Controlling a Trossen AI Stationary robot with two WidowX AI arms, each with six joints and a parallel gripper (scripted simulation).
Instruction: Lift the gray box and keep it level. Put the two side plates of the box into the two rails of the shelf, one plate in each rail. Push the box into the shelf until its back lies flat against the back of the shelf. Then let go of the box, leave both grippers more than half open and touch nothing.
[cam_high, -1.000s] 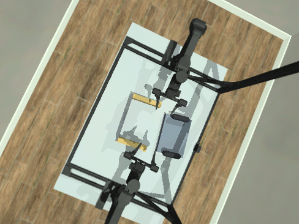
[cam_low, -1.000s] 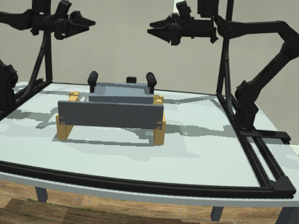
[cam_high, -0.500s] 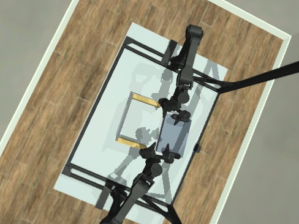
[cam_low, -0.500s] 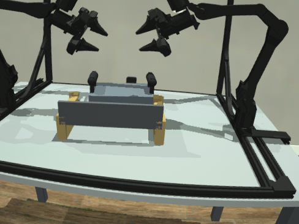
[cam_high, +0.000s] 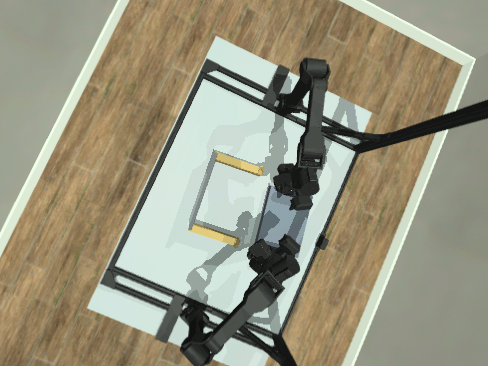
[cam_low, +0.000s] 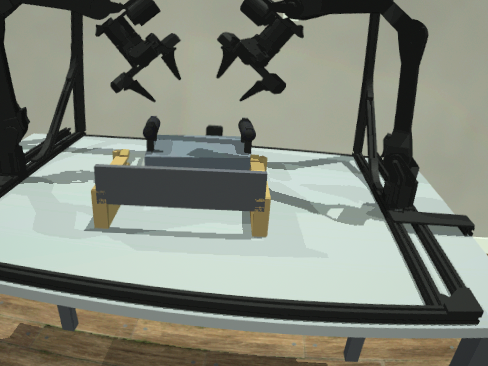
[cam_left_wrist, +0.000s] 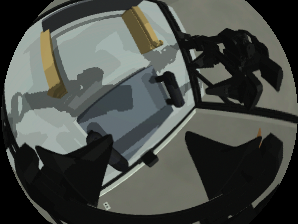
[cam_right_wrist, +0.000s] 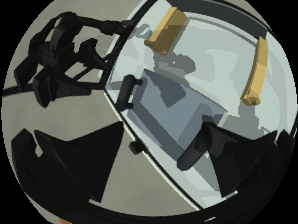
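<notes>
My left gripper is now 4 cm past the gray box, 9 cm to the left of it and 19 cm above it. Round my left hand: gray back plate (31 cm ahead, 7 cm to the right, 15 cm below).
My right gripper is now 180 mm above the gray box, 90 mm to the right of it and 70 mm past it. Also, from my right hand: gray back plate: 280 mm ahead, 140 mm below, 110 mm to the left.
</notes>
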